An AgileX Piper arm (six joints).
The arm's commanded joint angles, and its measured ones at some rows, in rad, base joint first. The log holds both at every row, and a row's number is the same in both.
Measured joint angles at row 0: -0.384 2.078 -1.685 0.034 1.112 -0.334
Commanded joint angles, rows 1 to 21: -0.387 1.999 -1.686 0.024 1.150 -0.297; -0.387 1.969 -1.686 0.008 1.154 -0.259; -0.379 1.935 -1.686 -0.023 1.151 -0.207; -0.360 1.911 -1.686 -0.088 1.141 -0.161; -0.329 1.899 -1.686 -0.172 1.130 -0.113; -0.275 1.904 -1.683 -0.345 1.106 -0.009; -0.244 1.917 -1.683 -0.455 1.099 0.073; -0.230 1.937 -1.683 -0.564 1.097 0.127; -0.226 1.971 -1.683 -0.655 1.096 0.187; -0.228 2.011 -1.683 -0.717 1.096 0.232; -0.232 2.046 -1.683 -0.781 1.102 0.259; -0.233 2.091 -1.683 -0.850 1.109 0.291; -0.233 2.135 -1.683 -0.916 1.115 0.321; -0.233 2.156 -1.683 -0.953 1.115 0.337; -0.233 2.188 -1.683 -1.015 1.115 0.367; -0.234 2.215 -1.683 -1.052 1.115 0.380; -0.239 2.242 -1.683 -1.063 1.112 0.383; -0.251 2.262 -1.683 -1.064 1.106 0.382; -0.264 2.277 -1.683 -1.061 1.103 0.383; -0.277 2.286 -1.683 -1.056 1.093 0.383; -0.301 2.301 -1.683 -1.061 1.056 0.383
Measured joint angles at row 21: -0.285 2.294 -1.686 -1.034 1.079 0.376
